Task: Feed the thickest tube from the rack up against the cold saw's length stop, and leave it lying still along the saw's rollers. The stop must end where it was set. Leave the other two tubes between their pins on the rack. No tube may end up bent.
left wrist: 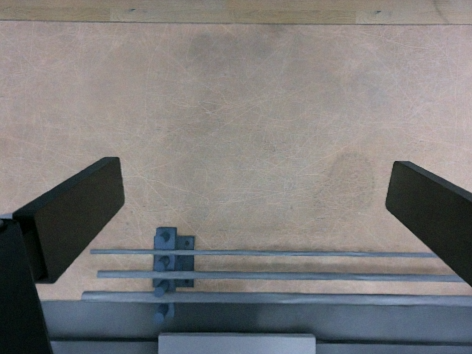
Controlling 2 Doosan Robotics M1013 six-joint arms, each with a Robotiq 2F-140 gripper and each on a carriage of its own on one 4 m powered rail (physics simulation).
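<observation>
My left gripper (255, 181) is open, its two dark fingers wide apart above the table, with no tube between the fingertips. Three grey tubes lie side by side across the lower part of the left wrist view, between the pins of a dark rack bracket (185, 270). The thickest tube (280, 298) is the lowest in the view. The middle tube (280, 275) lies above it, and the thinnest tube (280, 253) is farthest up. Their right ends are out of view or behind the right finger. The saw, its rollers, the length stop and my right gripper do not show.
A scratched brownish table top (250, 125) spans the view. A pale wooden strip (200, 11) runs along the top edge. A dark grey rail or beam (350, 320) runs along the bottom, with a lighter grey block (236, 344) at its middle.
</observation>
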